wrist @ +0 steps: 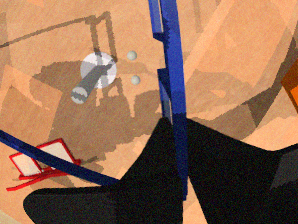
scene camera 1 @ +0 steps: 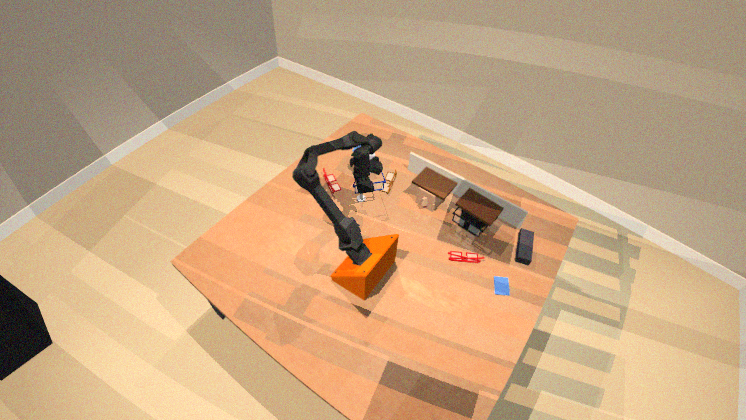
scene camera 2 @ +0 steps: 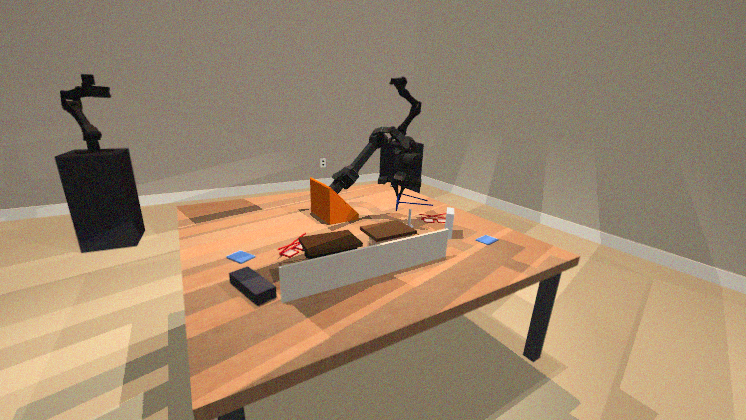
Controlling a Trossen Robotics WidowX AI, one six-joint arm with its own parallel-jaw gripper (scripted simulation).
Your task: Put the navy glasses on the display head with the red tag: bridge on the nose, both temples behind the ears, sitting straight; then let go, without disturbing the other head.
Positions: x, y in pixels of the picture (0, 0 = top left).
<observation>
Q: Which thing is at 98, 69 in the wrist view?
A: A grey peg stand.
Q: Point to a dark case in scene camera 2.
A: At 258, 290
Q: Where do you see a white panel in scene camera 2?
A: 301, 279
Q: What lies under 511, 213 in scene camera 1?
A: A white panel.
</observation>
